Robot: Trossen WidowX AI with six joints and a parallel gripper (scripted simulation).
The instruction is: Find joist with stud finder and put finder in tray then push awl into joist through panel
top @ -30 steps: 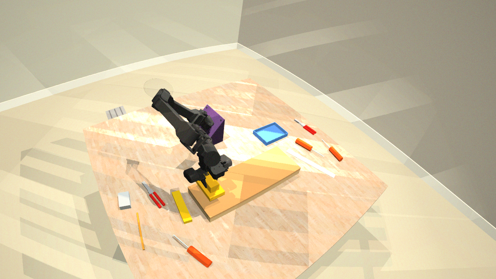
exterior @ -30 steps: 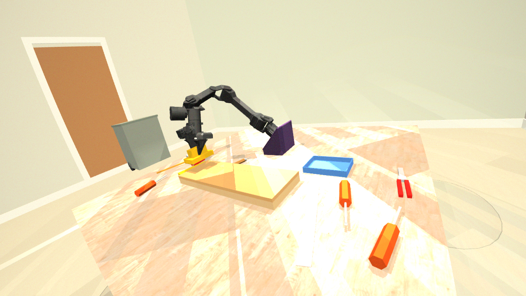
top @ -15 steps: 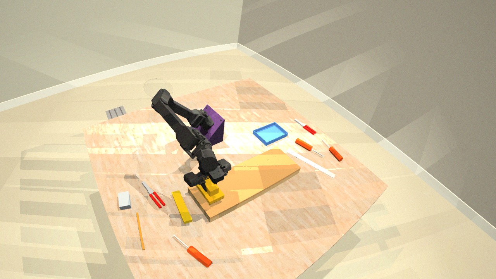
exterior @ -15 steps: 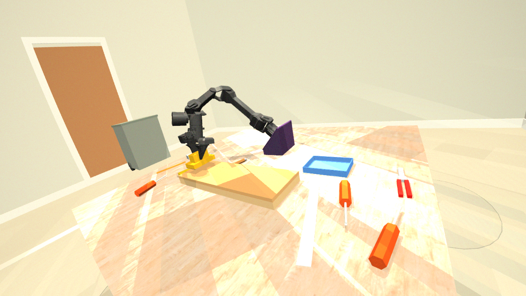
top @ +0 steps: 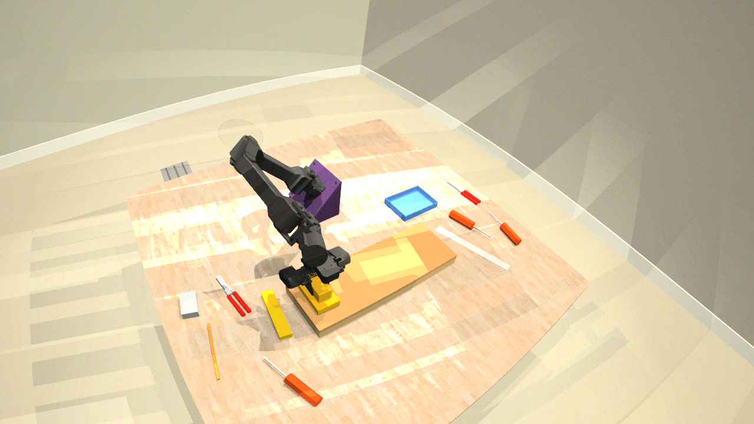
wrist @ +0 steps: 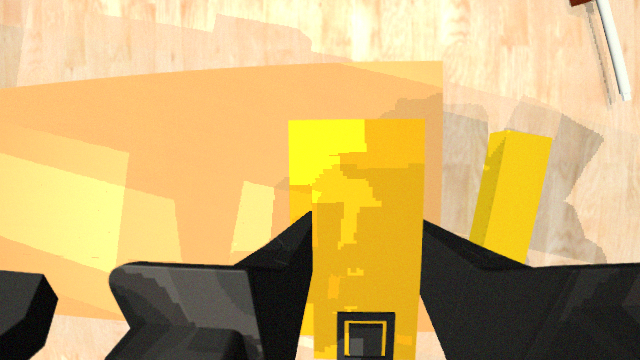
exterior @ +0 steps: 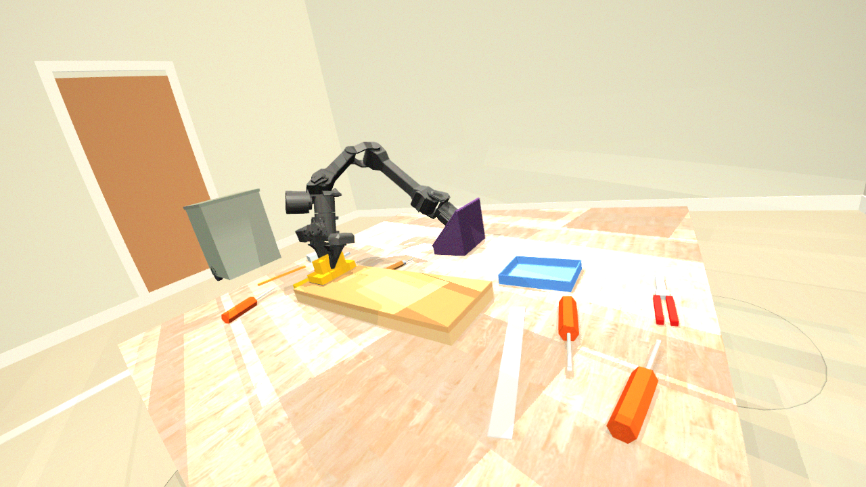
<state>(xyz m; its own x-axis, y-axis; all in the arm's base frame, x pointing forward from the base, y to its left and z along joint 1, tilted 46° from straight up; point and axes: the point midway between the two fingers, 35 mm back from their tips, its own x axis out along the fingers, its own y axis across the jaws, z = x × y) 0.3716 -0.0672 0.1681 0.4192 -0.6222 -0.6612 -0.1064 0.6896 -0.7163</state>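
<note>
Now: the yellow level 2 cm behind my gripper tip, 13 cm to the right of it and 6 cm below it. Also, from my gripper tip: awl (20 cm behind, 8 cm to the left, 6 cm below); yellow stud finder (2 cm behind, 2 cm above); pencil (3 cm ahead, 33 cm to the right, 7 cm below).
</note>
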